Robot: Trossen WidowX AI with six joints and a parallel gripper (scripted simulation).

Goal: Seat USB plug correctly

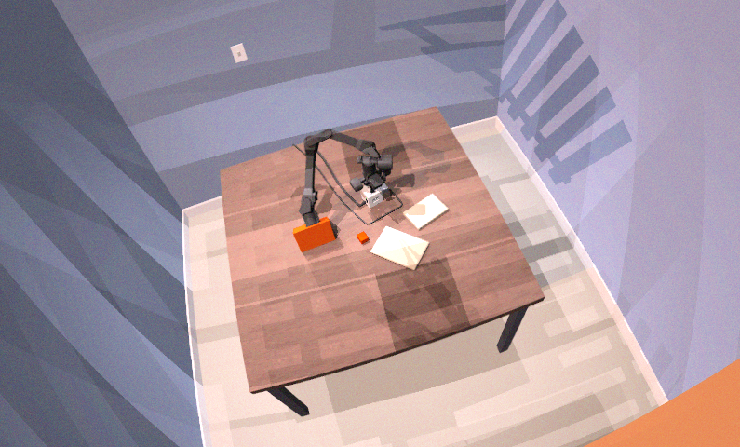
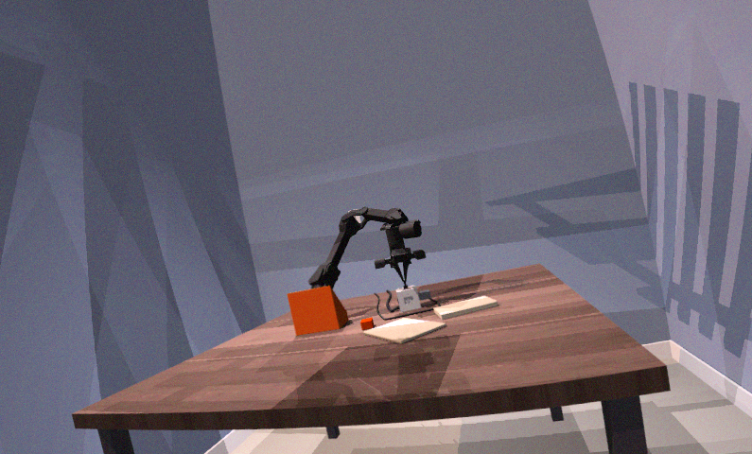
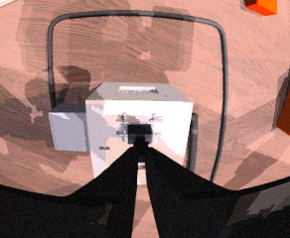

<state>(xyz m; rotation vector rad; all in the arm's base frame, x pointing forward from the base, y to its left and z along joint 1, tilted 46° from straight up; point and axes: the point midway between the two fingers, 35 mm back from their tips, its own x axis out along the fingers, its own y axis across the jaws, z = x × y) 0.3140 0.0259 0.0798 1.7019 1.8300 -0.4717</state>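
The dark USB plug lies 20 mm below my gripper tip. Also, from my gripper tip: orange cube: 180 mm to the right, 120 mm behind, 90 mm below.
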